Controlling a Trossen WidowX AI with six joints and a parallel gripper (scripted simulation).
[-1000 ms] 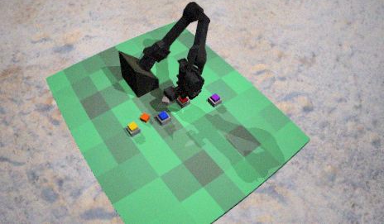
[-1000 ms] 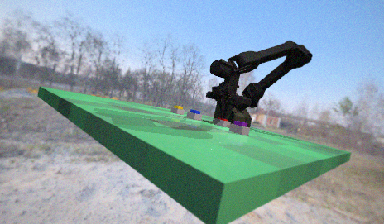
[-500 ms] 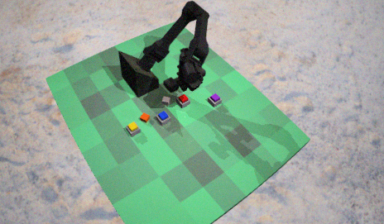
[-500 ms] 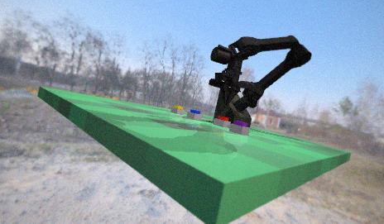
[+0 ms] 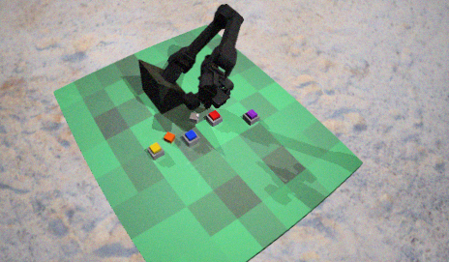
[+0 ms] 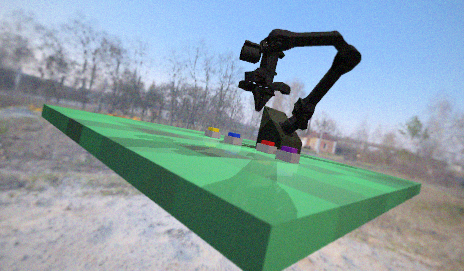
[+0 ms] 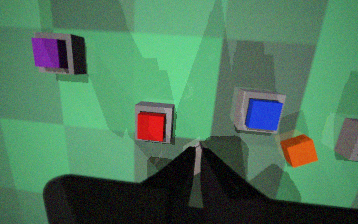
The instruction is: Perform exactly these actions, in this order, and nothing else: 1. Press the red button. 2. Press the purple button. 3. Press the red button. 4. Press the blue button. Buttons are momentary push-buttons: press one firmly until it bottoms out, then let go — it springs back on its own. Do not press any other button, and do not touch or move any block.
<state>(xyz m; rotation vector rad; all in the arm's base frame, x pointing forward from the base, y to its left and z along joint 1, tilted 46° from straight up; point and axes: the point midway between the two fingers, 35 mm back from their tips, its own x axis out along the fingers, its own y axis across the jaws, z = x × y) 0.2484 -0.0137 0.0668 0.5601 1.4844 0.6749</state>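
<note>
The blue button is 10 mm ahead of my gripper tip, 80 mm to the right of it and 100 mm below it. From my gripper tip the other things lie so: purple button: 50 mm ahead, 180 mm to the left, 100 mm below; then red button: 30 mm behind, 50 mm to the left, 100 mm below; then orange block: 40 mm behind, 150 mm to the right, 120 mm below.
</note>
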